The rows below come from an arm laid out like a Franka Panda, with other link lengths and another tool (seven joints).
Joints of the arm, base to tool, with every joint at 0 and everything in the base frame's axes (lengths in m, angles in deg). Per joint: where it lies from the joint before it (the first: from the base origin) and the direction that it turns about. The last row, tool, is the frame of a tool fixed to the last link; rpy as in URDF.
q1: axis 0 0 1 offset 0 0 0.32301
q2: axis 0 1 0 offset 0 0 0
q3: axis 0 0 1 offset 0 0 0.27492
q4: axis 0 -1 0 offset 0.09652 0 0
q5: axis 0 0 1 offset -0.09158 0 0.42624
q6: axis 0 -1 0 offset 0 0 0
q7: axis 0 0 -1 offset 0.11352 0 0
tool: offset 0.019 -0.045 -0.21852 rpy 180 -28 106.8
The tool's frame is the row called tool.
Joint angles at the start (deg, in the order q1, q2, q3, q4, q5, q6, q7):
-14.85 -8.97 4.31 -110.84 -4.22 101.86 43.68
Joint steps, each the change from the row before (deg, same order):
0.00 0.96 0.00 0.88 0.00 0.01 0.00
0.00 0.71 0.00 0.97 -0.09 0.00 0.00
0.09 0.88 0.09 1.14 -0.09 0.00 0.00
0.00 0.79 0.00 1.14 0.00 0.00 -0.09
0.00 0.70 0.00 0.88 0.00 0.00 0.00
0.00 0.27 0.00 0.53 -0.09 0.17 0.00
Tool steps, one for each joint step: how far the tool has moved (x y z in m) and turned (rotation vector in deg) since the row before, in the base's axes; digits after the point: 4 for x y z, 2 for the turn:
0.0045 -0.0008 -0.0017 0.08 0.05 0.01
0.0044 -0.0011 0.0017 -0.08 -0.25 0.03
0.0057 0.0006 0.0015 -0.08 -0.25 0.21
0.0052 -0.0010 0.0023 0.00 -0.35 0.10
0.0040 -0.0008 0.0008 0.02 -0.19 0.01
0.0028 -0.0008 0.0025 -0.14 -0.41 0.03

